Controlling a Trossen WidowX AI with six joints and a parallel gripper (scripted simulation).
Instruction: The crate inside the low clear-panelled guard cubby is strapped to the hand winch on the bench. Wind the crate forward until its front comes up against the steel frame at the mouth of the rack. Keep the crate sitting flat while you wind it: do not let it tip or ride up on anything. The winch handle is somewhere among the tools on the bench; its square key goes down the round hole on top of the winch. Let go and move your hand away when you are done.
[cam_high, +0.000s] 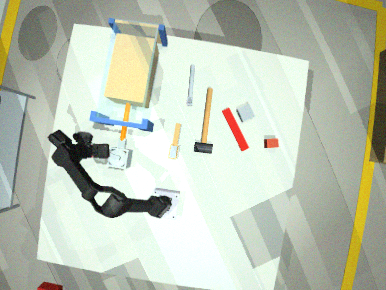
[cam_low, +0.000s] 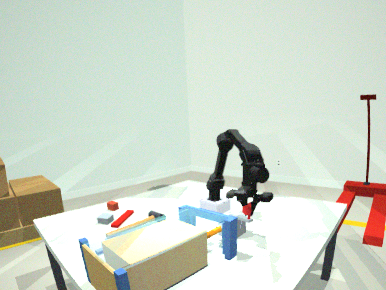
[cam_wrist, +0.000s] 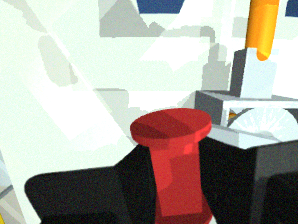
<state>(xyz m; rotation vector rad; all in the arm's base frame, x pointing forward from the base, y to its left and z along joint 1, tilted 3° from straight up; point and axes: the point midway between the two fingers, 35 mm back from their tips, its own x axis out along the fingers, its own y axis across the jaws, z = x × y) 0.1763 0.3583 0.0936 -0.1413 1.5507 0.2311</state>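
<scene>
Right now the blue frame is 150 mm ahead of my gripper tip, 90 mm to the right of it and 10 mm below it. Round my gripper tip: winch: 30 mm behind, 110 mm to the right, 90 mm below; then winch handle: 10 mm behind, 40 mm to the right, 10 mm below; then red grip: 20 mm above.
</scene>
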